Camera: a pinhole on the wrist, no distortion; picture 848 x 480 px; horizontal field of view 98.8 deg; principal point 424.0 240.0 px. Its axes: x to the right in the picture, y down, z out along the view. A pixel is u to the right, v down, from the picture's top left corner.
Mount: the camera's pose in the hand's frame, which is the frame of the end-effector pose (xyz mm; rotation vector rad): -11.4 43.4 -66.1 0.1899 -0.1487 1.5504
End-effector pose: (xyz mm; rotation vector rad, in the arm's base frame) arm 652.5 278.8 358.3 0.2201 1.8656 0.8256
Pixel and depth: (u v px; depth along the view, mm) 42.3 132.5 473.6
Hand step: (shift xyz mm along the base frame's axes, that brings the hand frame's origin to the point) 306.3 -215.4 -506.6
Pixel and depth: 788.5 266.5 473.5
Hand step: 358.5 509.3 162.8
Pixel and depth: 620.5 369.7 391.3
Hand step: 343.0 216.9 125.5
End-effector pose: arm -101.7 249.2 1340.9 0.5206 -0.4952 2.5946
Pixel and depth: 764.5 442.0 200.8
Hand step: 52.8 -268.3 53.1
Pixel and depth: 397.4 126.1 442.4
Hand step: 24.4 -30.4 388.2
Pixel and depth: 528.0 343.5 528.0
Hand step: 216.1 -322.2 336.6
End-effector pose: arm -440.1 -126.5 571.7 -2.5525 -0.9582 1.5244
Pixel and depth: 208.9 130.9 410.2
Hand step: -323.9 210.4 -150.5
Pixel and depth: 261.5 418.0 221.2
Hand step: -193.6 -15.8 54.1
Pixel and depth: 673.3 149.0 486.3
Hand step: -210.2 -284.6 -433.6
